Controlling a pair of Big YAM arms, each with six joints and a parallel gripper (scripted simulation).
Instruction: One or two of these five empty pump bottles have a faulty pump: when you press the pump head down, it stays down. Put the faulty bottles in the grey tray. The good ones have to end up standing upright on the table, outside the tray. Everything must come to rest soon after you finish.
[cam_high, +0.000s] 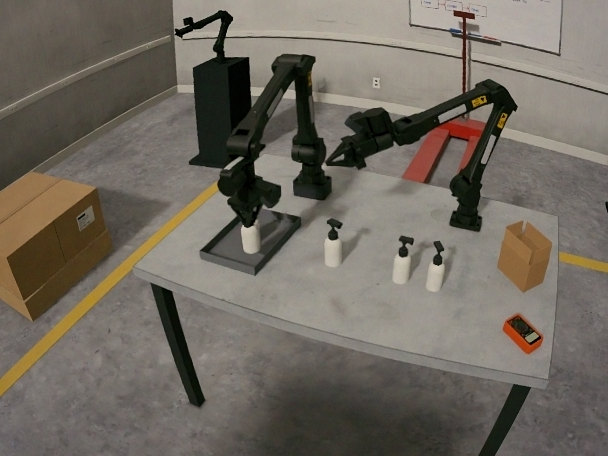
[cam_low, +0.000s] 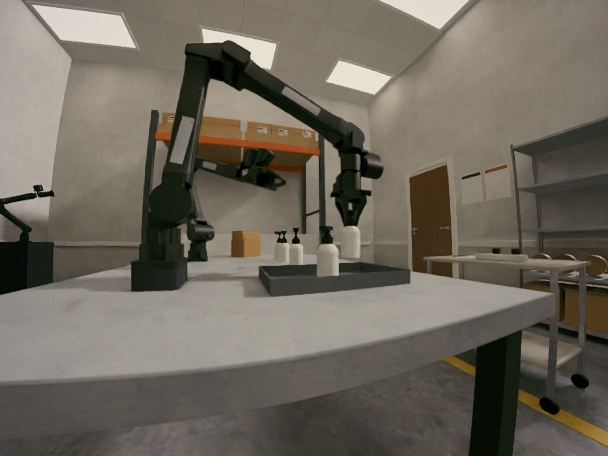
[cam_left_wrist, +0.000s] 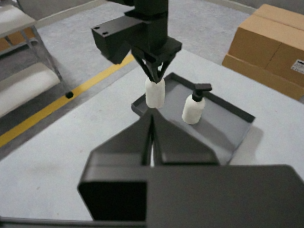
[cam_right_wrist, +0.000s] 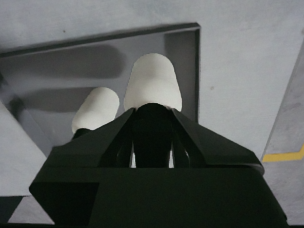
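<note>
Now: the grey tray 13 cm below my right hand, 10 cm behind it and 6 cm to the right of it. From my right hand the other things lie so: orange multimeter (85 cm to the left, 12 cm below, 8 cm ahead).
</note>
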